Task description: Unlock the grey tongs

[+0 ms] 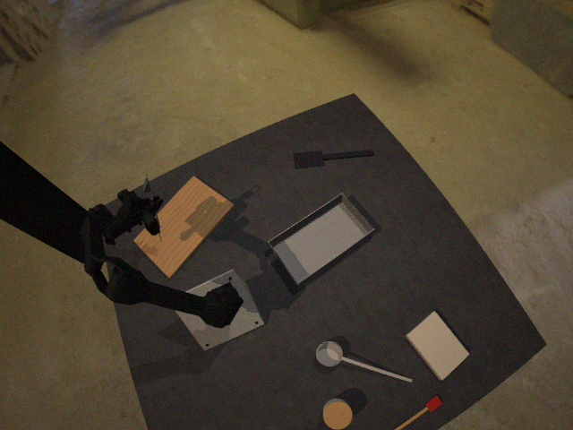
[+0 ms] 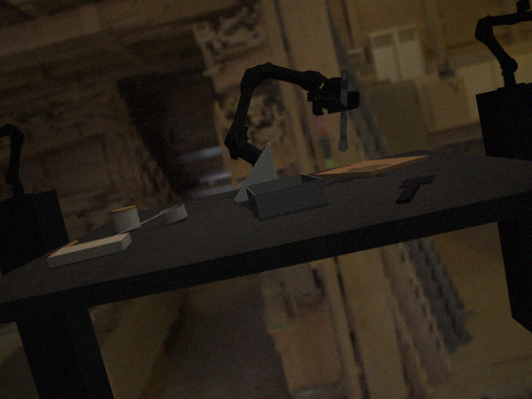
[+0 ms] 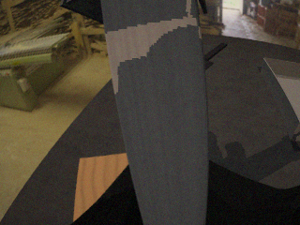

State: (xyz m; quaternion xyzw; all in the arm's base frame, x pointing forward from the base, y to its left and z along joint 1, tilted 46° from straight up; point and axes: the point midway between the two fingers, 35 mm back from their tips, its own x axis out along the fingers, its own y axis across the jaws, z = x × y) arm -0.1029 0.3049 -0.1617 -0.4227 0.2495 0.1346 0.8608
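The wooden board lies 10 mm behind my gripper tip, 20 mm to the left of it and 210 mm below it. From my gripper tip the other things lie so: black spatula: 610 mm ahead, 20 mm to the left, 220 mm below; grey roasting tin: 420 mm ahead, 280 mm to the right, 190 mm below; tan-topped cylinder: 210 mm ahead, 790 mm to the right, 190 mm below.
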